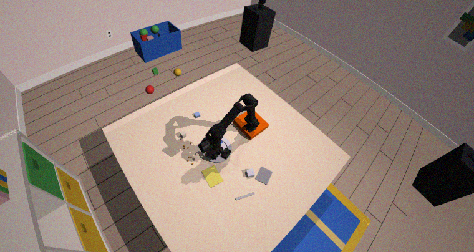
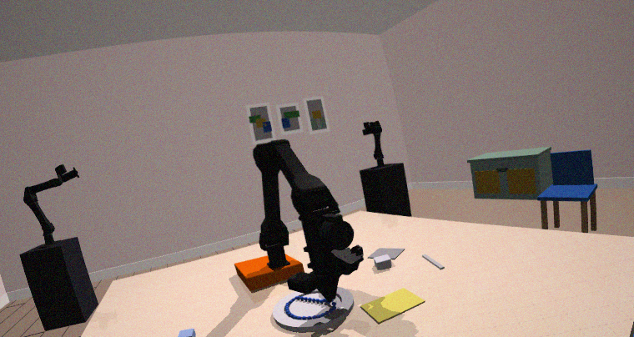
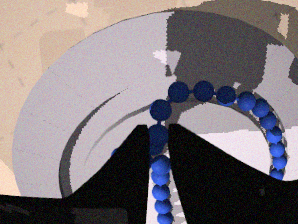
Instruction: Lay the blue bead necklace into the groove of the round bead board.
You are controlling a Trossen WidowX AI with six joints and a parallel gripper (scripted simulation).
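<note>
Now: the round bead board 4 cm to the right of my gripper tip, 4 cm behind it and 2 cm below it. Also, from my gripper tip: yellow sheet (11 cm to the left, 9 cm ahead, 2 cm below); then small grey block (23 cm to the left, 11 cm behind, 1 cm below); then pale cube (25 cm to the right, 10 cm ahead, 1 cm below).
</note>
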